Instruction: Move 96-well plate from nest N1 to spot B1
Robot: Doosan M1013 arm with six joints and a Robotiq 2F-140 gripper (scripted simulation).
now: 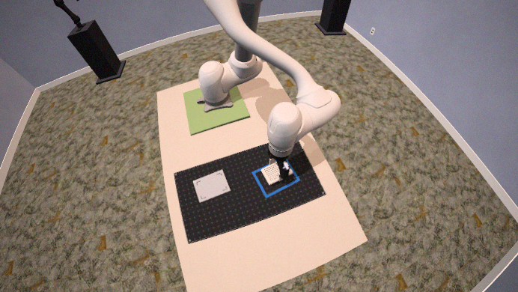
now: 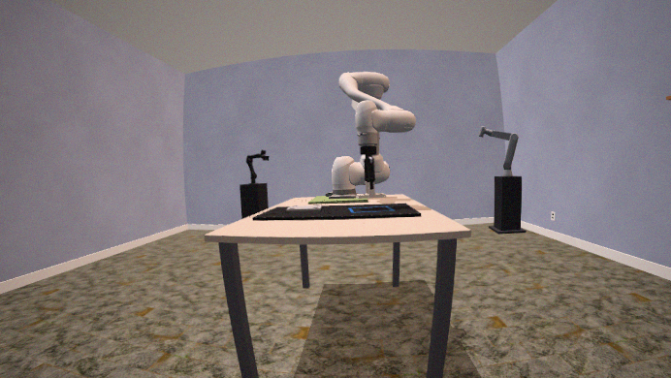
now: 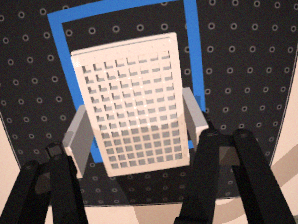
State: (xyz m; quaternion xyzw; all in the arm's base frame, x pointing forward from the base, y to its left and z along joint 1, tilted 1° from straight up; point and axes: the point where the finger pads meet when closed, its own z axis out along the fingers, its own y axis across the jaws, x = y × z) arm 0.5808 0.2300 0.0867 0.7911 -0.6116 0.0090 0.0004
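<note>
My gripper is now 20 mm above the white 96-well plate. Also, from my hand: grey plate nest N1 (20 mm behind, 320 mm to the right, 80 mm below).
</note>
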